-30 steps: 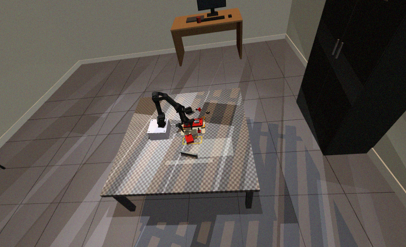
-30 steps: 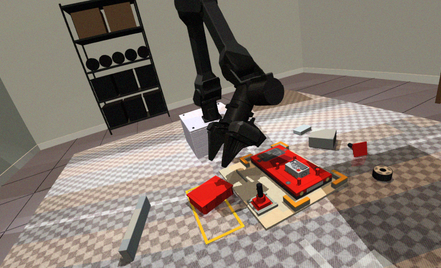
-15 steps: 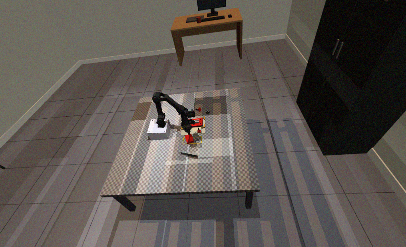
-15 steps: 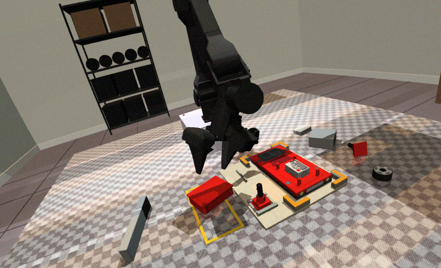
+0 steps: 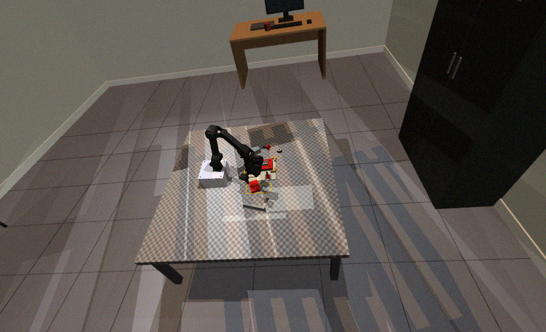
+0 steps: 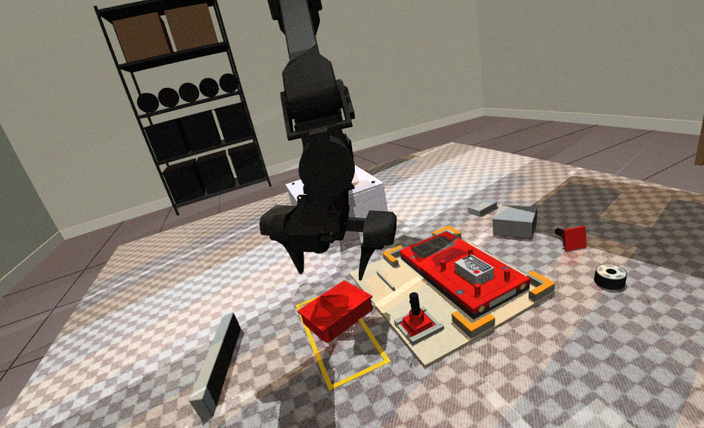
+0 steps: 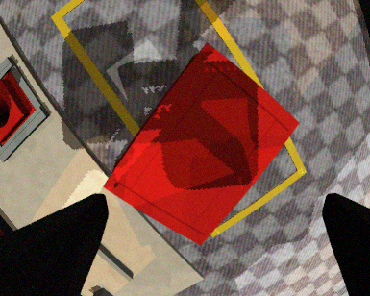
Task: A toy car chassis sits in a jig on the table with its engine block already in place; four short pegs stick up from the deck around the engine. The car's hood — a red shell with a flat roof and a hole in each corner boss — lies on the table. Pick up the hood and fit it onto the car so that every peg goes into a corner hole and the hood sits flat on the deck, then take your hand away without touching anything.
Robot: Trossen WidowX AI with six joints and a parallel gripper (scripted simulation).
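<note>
The red hood lies 60 mm below my gripper tip, 10 mm to the right of it and 10 mm ahead of it. Round my gripper tip: black ring (380 mm to the left, 140 mm ahead, 60 mm below); then jig (180 mm to the left, 60 mm below, 20 mm ahead); then grey engine block (220 mm to the left, 50 mm below, 50 mm ahead).
</note>
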